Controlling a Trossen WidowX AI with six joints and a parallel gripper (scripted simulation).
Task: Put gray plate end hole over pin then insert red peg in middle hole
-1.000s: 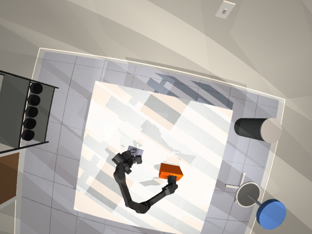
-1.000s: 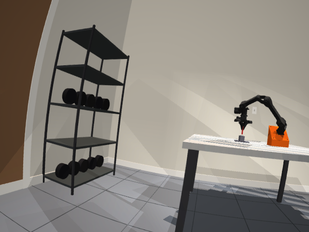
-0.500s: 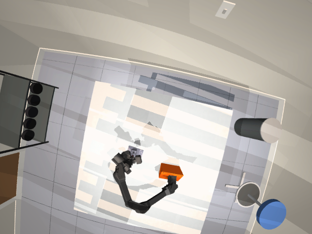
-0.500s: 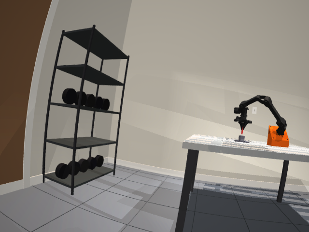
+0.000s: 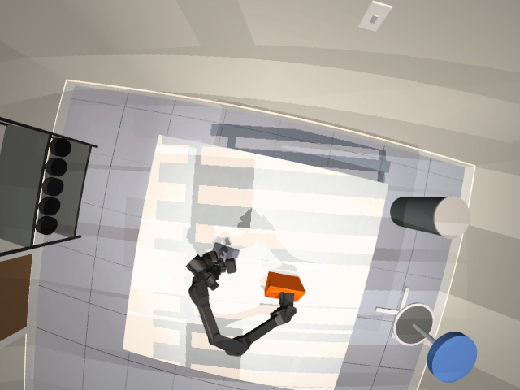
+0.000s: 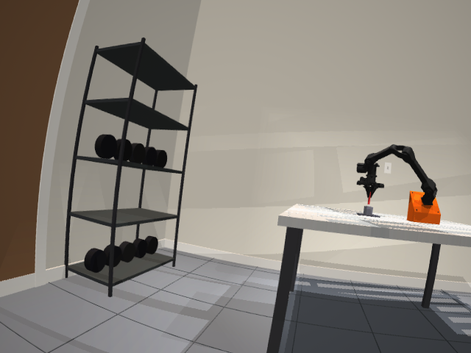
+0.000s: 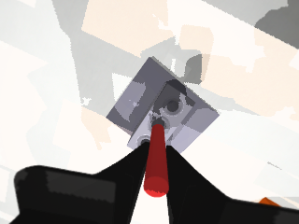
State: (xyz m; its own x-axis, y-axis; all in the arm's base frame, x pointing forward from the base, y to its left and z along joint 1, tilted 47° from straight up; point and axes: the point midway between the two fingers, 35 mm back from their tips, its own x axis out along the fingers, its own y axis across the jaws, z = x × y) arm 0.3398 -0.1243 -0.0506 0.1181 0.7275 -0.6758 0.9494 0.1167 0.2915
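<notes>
My gripper tip is now 70 mm above the gray plate. The rest, counted from my gripper tip: darker base (110 mm below, 20 mm to the left); red peg (right at my gripper tip).
</notes>
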